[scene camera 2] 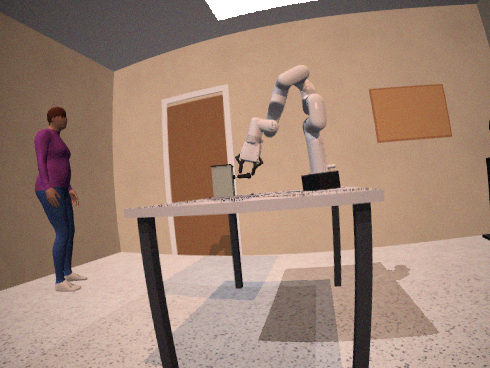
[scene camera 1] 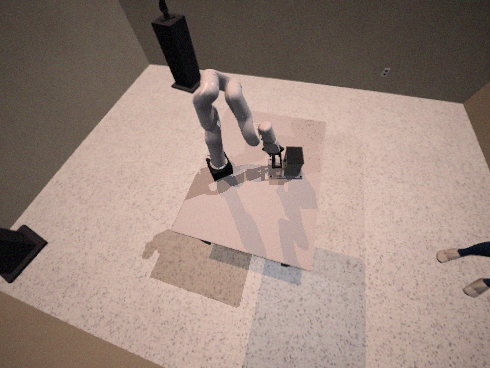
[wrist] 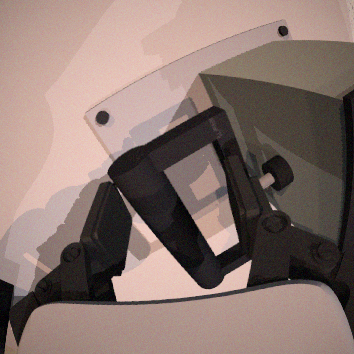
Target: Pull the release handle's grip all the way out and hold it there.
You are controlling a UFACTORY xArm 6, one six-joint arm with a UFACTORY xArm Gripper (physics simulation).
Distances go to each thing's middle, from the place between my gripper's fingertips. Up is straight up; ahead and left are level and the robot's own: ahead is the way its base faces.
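Pale base plate [wrist: 139,112]: ahead of my hand by 90 mm, below it by 110 mm.
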